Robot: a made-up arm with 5 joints. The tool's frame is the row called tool. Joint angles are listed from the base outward.
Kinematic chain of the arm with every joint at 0, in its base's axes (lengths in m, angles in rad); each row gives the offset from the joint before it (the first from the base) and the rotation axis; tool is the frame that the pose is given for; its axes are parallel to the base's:
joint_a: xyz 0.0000 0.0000 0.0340 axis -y
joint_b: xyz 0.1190 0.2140 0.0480 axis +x
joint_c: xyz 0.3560 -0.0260 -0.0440 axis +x
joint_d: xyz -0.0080 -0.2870 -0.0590 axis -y
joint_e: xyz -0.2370 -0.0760 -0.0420 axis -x
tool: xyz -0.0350 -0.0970 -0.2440
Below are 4 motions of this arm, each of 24 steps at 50 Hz.
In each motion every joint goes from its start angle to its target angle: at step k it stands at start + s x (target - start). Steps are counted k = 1, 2, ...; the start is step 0. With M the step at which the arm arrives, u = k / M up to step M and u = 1 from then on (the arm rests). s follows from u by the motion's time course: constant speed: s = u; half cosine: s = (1 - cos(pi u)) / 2; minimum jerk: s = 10 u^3 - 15 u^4 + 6 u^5.
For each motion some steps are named. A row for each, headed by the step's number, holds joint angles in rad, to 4 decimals.
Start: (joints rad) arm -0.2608 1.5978 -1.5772 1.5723 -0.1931
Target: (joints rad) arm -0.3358 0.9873 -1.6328 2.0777 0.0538
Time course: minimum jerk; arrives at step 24
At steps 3, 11, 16, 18, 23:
3: -0.2620 1.5880 -1.5781 1.5804 -0.1891
11: -0.2925 1.3400 -1.6007 1.7857 -0.0888
16: -0.3201 1.1154 -1.6211 1.9716 0.0020
18: -0.3280 1.0505 -1.6270 2.0254 0.0282
23: -0.3357 0.9877 -1.6328 2.0774 0.0536

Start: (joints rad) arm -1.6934 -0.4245 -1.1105 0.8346 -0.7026
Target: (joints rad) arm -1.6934 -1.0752 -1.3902 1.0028 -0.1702
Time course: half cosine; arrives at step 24
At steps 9, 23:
9: -1.6934 -0.6253 -1.1968 0.8865 -0.5383
23: -1.6934 -1.0724 -1.3890 1.0021 -0.1725

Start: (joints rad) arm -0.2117 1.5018 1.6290 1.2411 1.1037
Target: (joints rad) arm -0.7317 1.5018 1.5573 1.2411 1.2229
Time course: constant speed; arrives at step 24
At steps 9, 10, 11, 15, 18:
9: -0.4067 1.5018 1.6021 1.2411 1.1484
10: -0.4284 1.5018 1.5991 1.2411 1.1534
11: -0.4500 1.5018 1.5961 1.2411 1.1583
15: -0.5367 1.5018 1.5842 1.2411 1.1782
18: -0.6017 1.5018 1.5752 1.2411 1.1931

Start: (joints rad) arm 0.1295 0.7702 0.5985 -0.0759 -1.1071
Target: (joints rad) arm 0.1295 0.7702 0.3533 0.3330 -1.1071
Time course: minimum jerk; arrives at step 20
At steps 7, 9, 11, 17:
7: 0.1295 0.7702 0.5408 0.0203 -1.1071
9: 0.1295 0.7702 0.4987 0.0905 -1.1071
11: 0.1295 0.7702 0.4531 0.1666 -1.1071
17: 0.1295 0.7702 0.3598 0.3221 -1.1071

